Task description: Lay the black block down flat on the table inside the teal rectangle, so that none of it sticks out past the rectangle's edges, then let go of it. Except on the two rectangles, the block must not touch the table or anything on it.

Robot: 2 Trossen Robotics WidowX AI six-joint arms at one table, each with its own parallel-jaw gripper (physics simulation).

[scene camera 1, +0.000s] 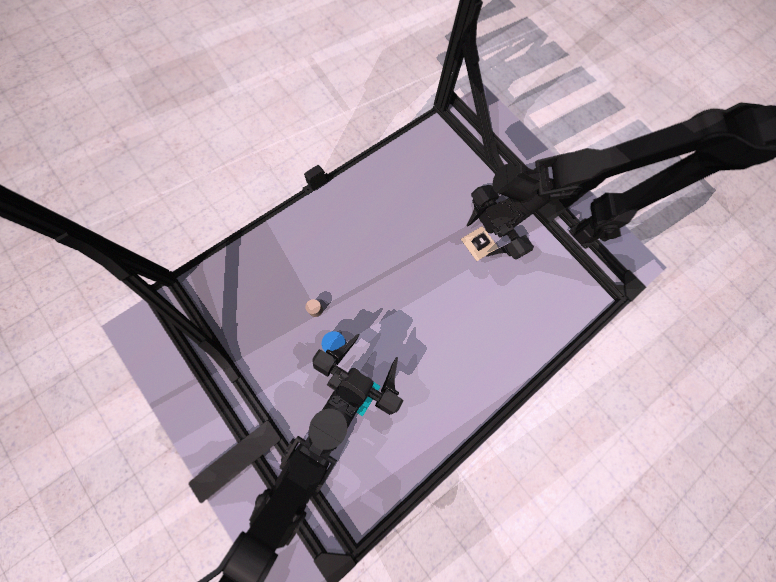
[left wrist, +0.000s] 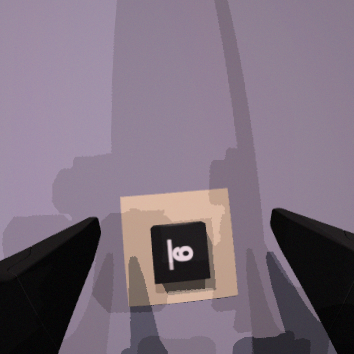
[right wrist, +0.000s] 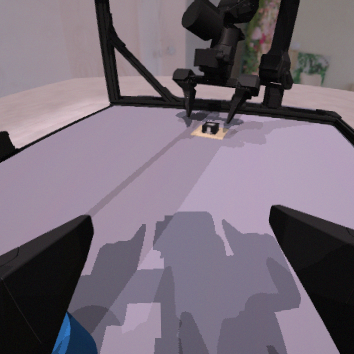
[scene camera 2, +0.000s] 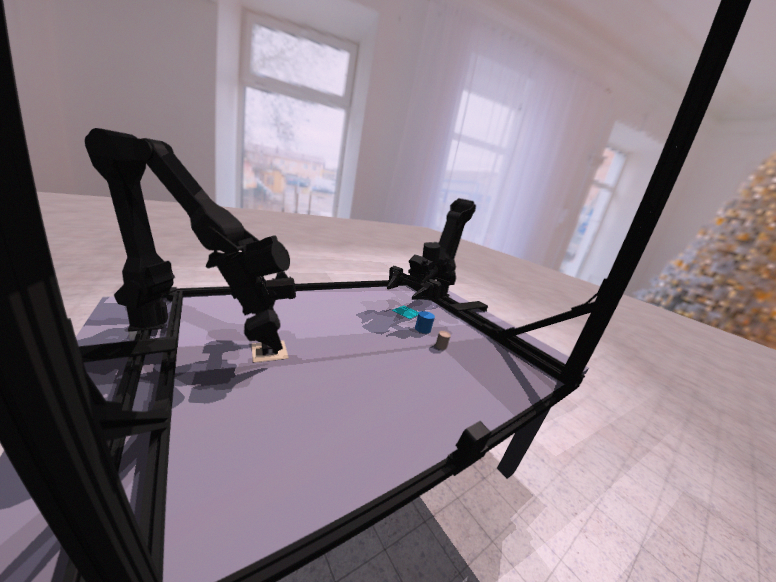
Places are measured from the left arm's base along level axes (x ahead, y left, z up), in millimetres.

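Where they show: left gripper, fingertip midpoint: (scene camera 1: 477,240) (left wrist: 185,221) (right wrist: 206,119) (scene camera 2: 278,338); right gripper, fingertip midpoint: (scene camera 1: 377,346) (right wrist: 182,218) (scene camera 2: 399,292); left arm's base, origin of the base link: (scene camera 1: 584,233) (right wrist: 270,105) (scene camera 2: 148,323).
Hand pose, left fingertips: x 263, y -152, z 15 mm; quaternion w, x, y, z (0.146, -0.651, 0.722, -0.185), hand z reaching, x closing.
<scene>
Each offset is from my left fingertips to the top centre of the thing. "*": to the spot under its first point.
The black block @(dx -19, dy +5, dz -15 mm) (scene camera 1: 480,241) (left wrist: 180,252) (right wrist: 210,128), with a white underlined digit on top, rests on the tan rectangle @(* dx +5, dy -1, dz -33 mm) (scene camera 1: 471,246) (scene camera 2: 258,357) (left wrist: 137,235) (right wrist: 200,133). My left gripper (scene camera 1: 478,238) (scene camera 2: 275,348) (left wrist: 185,221) (right wrist: 206,119) is open above the block, its fingers to either side of it in the left wrist view. My right gripper (scene camera 1: 376,347) (scene camera 2: 403,291) (right wrist: 182,218) is open and empty, above the table near the teal rectangle @(* dx +463, dy +155, dz -33 mm) (scene camera 1: 364,407) (scene camera 2: 406,311). The right gripper and its arm hide part of the teal rectangle in scene camera 1.
A blue cylinder @(dx +436, dy +0, dz +17 mm) (scene camera 1: 333,341) (scene camera 2: 424,322) (right wrist: 75,340) stands close to the teal rectangle, near one right finger in scene camera 1. A smaller tan cylinder @(dx +427, dy -97, dz +7 mm) (scene camera 1: 313,306) (scene camera 2: 443,340) stands beyond it. A black frame with upright posts edges the table.
</scene>
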